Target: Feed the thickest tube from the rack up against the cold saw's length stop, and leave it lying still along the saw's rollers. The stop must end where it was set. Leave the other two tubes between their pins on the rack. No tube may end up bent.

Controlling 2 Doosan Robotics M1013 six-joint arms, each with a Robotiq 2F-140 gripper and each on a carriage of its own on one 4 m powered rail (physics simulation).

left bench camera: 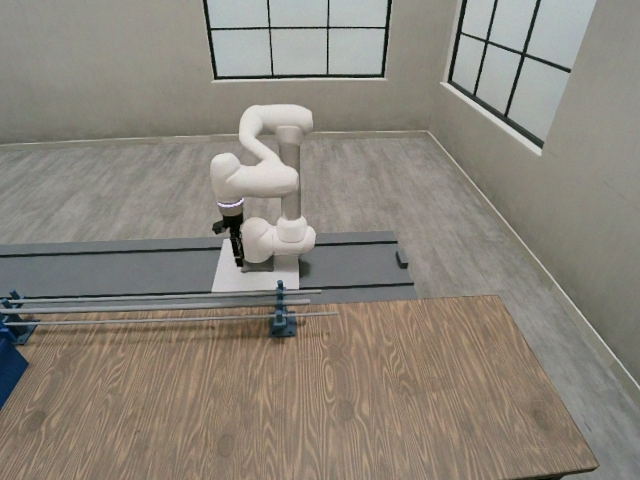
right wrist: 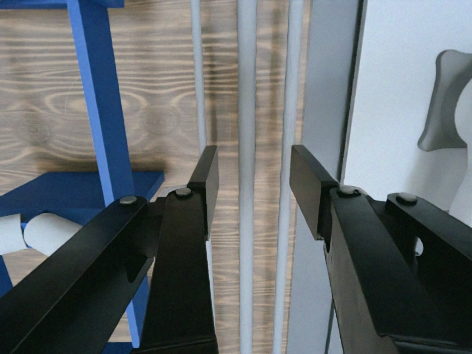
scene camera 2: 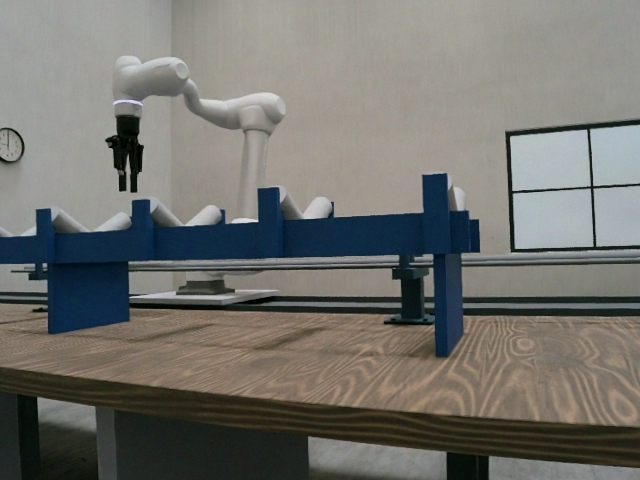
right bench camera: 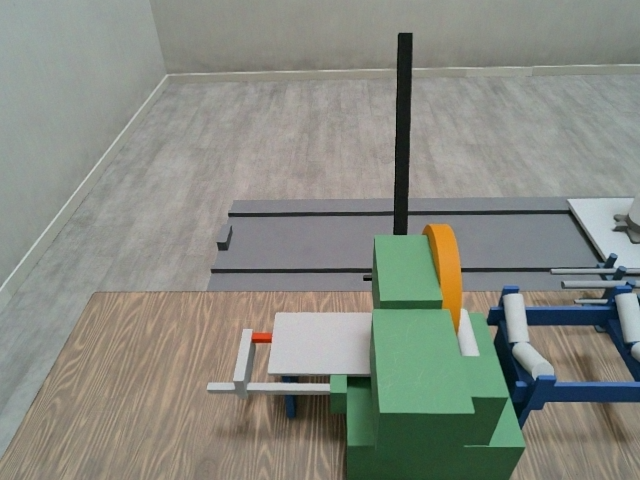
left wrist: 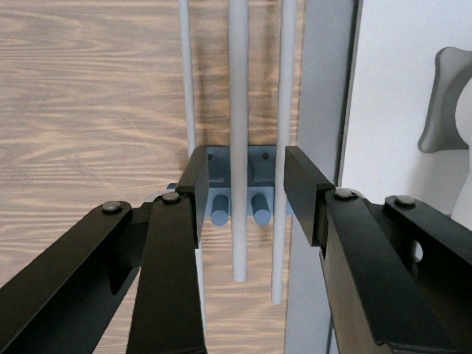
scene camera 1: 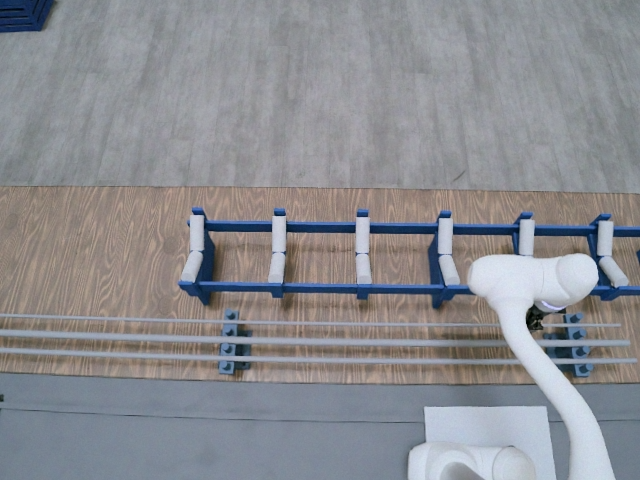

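The thickest tube (scene camera 1: pixel 361 341) (left bench camera: pixel 155 306) (right bench camera: pixel 594 283) (left wrist: pixel 239 100) (right wrist: pixel 246 100) lies straight on the rack (left bench camera: pixel 281 328) (left wrist: pixel 216 165), between the thinnest tube (scene camera 1: pixel 361 323) (left wrist: pixel 187 75) (right wrist: pixel 199 75) and the medium tube (scene camera 1: pixel 361 359) (left wrist: pixel 285 75) (right wrist: pixel 292 75). My left gripper (left bench camera: pixel 239 264) (left wrist: pixel 246 167) is open above the thickest tube near one end, fingers on either side in its wrist view. My right gripper (scene camera 1: pixel 535 319) (scene camera 2: pixel 128 186) (right wrist: pixel 254 165) is open, high above the same tube, fingers parted across it. The length stop (right bench camera: pixel 244 364) has a red tip beyond the saw.
The blue roller stand (scene camera 1: pixel 320 288) (scene camera 2: pixel 206 240) (right bench camera: pixel 594 316) with grey rollers (scene camera 1: pixel 362 235) runs beside the rack. The green saw (right bench camera: pixel 413 356) with an orange guard (right bench camera: pixel 447 268) and an upright black bar (right bench camera: pixel 403 134) stands at the roller stand's end. A white plate (right bench camera: pixel 320 343) lies between saw and stop.
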